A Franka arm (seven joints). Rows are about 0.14 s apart.
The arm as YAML. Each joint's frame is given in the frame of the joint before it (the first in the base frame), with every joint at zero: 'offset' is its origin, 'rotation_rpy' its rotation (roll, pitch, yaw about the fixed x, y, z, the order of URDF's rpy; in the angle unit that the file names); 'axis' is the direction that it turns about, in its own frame. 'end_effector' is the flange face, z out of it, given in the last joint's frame.
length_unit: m
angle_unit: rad
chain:
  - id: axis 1
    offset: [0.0, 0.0, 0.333]
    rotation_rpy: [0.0, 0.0, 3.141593]
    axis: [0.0, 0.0, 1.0]
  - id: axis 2
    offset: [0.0, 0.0, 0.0]
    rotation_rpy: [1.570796, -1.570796, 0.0]
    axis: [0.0, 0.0, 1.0]
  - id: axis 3
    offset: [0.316, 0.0, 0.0]
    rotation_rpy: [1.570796, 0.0, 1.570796]
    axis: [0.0, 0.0, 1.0]
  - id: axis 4
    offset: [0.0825, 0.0, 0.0]
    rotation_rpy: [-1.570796, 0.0, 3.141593]
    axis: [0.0, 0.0, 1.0]
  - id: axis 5
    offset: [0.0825, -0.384, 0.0]
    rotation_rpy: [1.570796, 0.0, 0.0]
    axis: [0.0, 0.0, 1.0]
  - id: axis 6
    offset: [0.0, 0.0, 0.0]
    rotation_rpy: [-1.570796, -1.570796, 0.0]
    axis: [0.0, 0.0, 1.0]
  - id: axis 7
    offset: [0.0, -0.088, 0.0]
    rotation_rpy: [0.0, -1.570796, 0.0]
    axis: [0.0, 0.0, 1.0]
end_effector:
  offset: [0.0, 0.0, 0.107]
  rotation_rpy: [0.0, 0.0, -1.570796]
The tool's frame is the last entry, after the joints.
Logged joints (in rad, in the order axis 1, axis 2, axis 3, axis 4, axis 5, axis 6, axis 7), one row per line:
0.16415 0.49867 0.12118 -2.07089 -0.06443 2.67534 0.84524
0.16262 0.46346 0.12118 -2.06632 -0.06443 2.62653 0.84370
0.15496 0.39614 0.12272 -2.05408 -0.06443 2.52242 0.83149
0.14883 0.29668 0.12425 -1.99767 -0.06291 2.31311 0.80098
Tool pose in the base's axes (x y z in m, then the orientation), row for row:
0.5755 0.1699 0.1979 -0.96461 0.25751 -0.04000 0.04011
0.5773 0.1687 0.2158 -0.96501 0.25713 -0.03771 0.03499
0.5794 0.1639 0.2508 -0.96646 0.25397 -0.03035 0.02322
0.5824 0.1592 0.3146 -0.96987 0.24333 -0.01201 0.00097
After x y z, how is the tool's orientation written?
As a quaternion, x y z w.
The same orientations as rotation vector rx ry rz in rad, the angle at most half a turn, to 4 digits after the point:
-2.9554 0.7890 -0.1226
-2.9659 0.7903 -0.1159
-2.9921 0.7863 -0.0940
-3.0451 0.7640 -0.0377

